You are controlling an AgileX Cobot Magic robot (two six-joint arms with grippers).
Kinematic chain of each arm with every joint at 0, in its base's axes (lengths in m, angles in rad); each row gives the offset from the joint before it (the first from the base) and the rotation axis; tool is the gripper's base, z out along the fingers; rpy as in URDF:
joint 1: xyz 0 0 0.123 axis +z
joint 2: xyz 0 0 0 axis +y
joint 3: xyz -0.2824 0 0.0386 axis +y
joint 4: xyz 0.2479 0 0.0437 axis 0.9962 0 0.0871
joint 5: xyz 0 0 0 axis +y
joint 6: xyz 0.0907 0 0.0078 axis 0.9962 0 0.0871
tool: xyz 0 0 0 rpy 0 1.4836 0
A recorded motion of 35 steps. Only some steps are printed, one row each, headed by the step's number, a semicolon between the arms.
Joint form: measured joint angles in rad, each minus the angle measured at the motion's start. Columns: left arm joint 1, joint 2, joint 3, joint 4, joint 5, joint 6; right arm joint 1, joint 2, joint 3, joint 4, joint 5, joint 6.
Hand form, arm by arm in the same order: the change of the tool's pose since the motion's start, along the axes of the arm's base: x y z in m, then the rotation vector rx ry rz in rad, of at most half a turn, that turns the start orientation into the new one. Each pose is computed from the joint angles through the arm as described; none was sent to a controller.
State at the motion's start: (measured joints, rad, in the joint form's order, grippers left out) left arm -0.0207 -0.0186 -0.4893 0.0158 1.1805 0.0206; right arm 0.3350 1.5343 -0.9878 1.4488 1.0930 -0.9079
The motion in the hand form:
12: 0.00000 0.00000 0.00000 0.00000 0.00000 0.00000; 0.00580 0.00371 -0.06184 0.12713 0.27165 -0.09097
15: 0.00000 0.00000 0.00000 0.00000 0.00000 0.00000; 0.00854 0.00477 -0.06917 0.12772 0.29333 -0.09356
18: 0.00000 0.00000 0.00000 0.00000 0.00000 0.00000; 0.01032 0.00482 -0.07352 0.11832 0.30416 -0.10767
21: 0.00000 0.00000 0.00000 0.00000 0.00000 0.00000; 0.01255 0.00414 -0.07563 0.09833 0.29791 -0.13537
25: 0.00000 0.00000 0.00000 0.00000 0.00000 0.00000; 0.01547 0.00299 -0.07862 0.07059 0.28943 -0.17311
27: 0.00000 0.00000 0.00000 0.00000 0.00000 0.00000; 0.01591 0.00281 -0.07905 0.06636 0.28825 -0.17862
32: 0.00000 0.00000 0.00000 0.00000 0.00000 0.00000; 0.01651 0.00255 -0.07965 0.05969 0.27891 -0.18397
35: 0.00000 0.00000 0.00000 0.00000 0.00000 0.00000; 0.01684 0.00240 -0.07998 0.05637 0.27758 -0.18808
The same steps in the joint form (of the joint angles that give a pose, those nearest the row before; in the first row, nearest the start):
12: 0.0000 0.0000 0.0000 0.0000 0.0000 0.0000; 0.0000 0.1461 0.1498 0.2624 0.0454 -0.0882
15: 0.0000 0.0000 0.0000 0.0000 0.0000 0.0000; 0.0000 0.1733 0.1498 0.2723 0.0512 -0.0952
18: 0.0000 0.0000 0.0000 0.0000 0.0000 0.0000; 0.0000 0.1845 0.1513 0.2763 0.0383 -0.0948
21: 0.0000 0.0000 0.0000 0.0000 0.0000 0.0000; 0.0000 0.1845 0.1513 0.2774 0.0038 -0.0956
25: 0.0000 0.0000 0.0000 0.0000 0.0000 0.0000; 0.0000 0.1845 0.1520 0.2789 -0.0435 -0.0972
27: 0.0000 0.0000 0.0000 0.0000 0.0000 0.0000; 0.0000 0.1845 0.1520 0.2789 -0.0505 -0.0972
32: 0.0000 0.0000 0.0000 0.0000 0.0000 0.0000; 0.0000 0.1845 0.1520 0.2789 -0.0602 -0.1053
35: 0.0000 0.0000 0.0000 0.0000 0.0000 0.0000; 0.0000 0.1845 0.1520 0.2789 -0.0656 -0.1057

